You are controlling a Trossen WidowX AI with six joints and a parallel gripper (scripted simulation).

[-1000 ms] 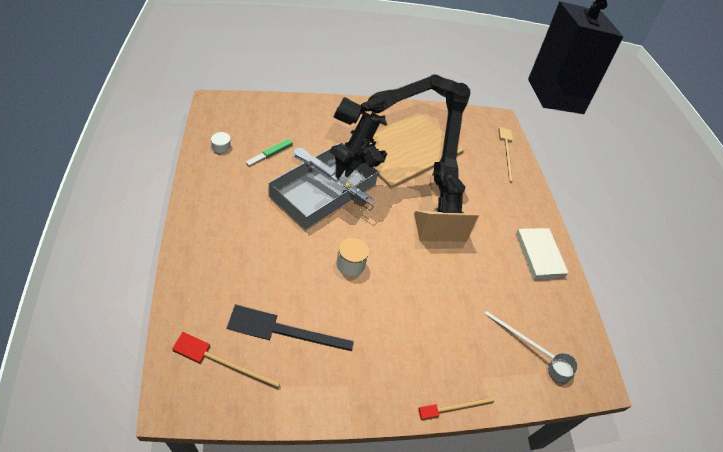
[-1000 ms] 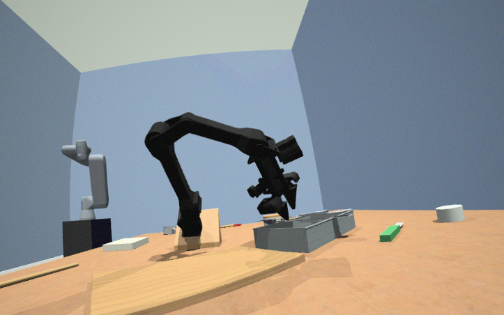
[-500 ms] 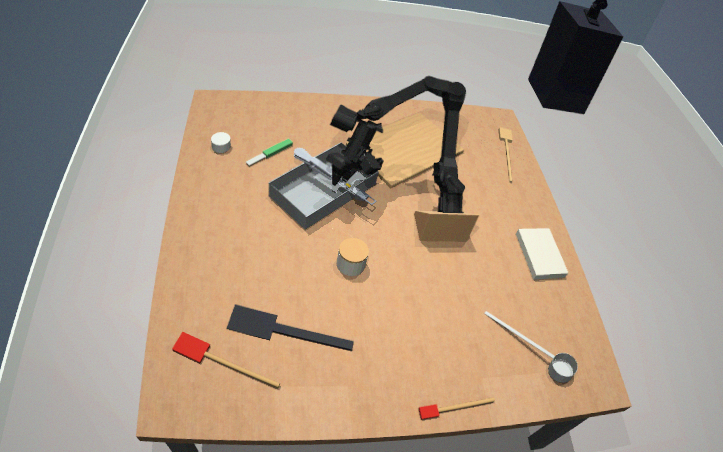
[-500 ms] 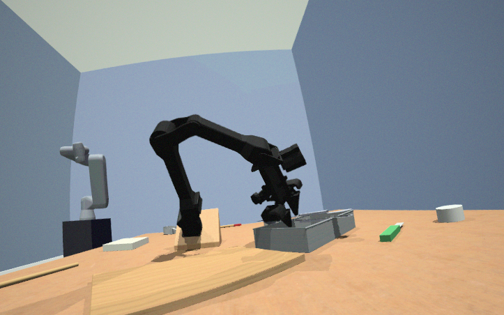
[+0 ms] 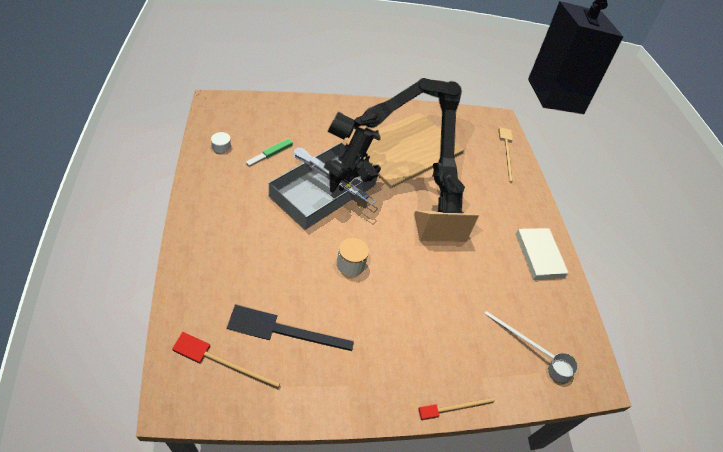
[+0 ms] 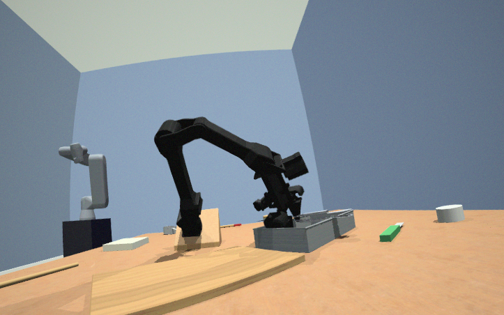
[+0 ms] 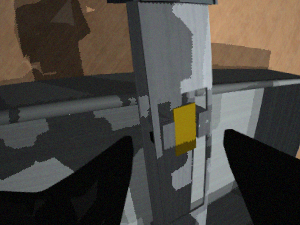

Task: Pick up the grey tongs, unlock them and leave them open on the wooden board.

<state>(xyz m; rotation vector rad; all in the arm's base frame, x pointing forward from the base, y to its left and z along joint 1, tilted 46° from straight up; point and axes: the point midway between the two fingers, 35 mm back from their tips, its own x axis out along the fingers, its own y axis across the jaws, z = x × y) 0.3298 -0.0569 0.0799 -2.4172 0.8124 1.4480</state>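
Right now my gripper tip is 3 cm past the yellow lock piece and 3 cm below it. Round my gripper tip: lidded jar 4 cm behind, 24 cm to the left; then grey roasting tin 3 cm ahead, 4 cm to the right, 1 cm below; then green-handled tool 22 cm ahead, 18 cm to the right, 3 cm below.
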